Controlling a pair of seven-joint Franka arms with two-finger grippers.
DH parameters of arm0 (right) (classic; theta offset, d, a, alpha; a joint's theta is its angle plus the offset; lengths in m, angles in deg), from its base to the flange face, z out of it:
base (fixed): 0 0 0 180
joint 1: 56.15 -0.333 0 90
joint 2: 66.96 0 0 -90
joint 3: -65.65 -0.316 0.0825 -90
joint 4: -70.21 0 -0.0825 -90
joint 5: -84.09 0.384 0 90
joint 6: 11.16 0 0.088 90
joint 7: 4.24 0.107 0 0
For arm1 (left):
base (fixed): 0 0 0 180
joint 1: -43.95 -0.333 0 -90
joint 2: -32.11 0 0 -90
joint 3: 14.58 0.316 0.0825 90
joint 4: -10.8 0 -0.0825 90
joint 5: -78.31 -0.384 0 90
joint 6: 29.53 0 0.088 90
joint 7: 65.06 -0.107 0 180
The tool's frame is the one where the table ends.
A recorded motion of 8 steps. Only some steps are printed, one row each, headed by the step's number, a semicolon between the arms.
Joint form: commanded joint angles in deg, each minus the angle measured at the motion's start. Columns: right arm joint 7, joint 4, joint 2, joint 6, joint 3, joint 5, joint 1; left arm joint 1, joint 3, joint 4, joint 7, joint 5, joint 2, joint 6.
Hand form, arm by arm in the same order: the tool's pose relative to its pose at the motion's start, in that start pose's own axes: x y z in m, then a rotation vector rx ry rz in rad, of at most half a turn. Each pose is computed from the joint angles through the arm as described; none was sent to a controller.
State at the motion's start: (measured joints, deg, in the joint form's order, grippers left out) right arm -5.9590 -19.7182 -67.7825 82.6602 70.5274 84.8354 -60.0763; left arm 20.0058 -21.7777 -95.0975 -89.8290 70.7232 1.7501 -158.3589
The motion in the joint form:
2: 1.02 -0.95 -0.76 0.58 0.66 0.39 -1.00; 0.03 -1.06 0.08 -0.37 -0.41 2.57 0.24
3: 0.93 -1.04 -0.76 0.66 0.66 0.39 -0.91; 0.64 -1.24 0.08 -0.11 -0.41 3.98 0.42
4: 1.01 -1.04 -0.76 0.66 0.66 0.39 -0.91; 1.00 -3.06 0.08 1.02 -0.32 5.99 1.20
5: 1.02 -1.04 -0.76 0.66 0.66 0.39 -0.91; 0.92 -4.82 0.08 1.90 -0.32 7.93 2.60
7: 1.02 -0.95 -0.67 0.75 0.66 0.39 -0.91; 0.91 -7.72 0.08 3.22 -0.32 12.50 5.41
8: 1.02 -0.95 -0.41 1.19 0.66 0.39 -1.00; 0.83 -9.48 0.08 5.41 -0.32 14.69 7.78
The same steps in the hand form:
2: -0.0031 -0.0036 -0.0006 0.0086 0.0068 0.0125; 0.0051 0.0080 -0.0298 0.0256 0.0360 0.0259
3: -0.0030 -0.0027 0.0000 0.0085 0.0067 0.0126; 0.0083 0.0151 -0.0455 0.0391 0.0536 0.0335
4: -0.0030 -0.0027 0.0000 0.0085 0.0067 0.0140; 0.0160 0.0356 -0.0683 0.0452 0.0780 0.0470
5: -0.0030 -0.0027 0.0000 0.0085 0.0067 0.0141; 0.0191 0.0521 -0.0888 0.0482 0.0899 0.0575
7: -0.0024 -0.0028 0.0000 0.0083 0.0082 0.0141; 0.0195 0.0825 -0.1358 0.0680 0.1185 0.0789
8: -0.0004 -0.0037 0.0020 0.0079 0.0114 0.0126; 0.0175 0.1011 -0.1561 0.0708 0.1163 0.0669

